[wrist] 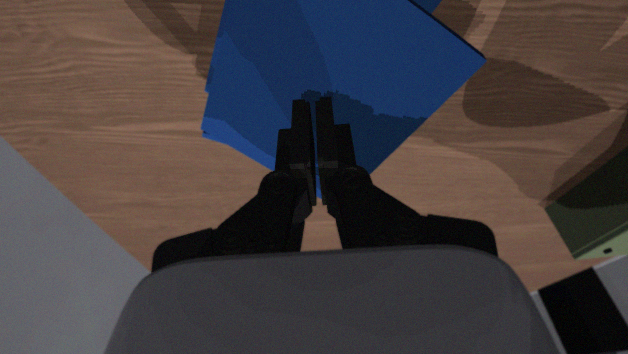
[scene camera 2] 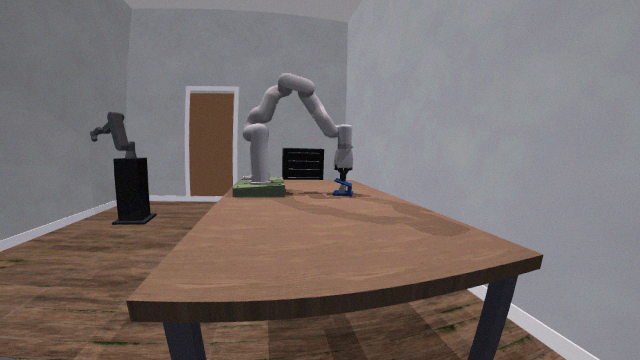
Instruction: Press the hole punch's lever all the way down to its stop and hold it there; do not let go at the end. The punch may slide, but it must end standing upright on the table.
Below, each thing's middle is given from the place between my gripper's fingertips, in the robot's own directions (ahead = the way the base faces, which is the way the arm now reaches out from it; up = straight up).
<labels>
Right now the blue lever (wrist: 386,75) is 1 cm to the right of my hand and 1 cm below it.
</labels>
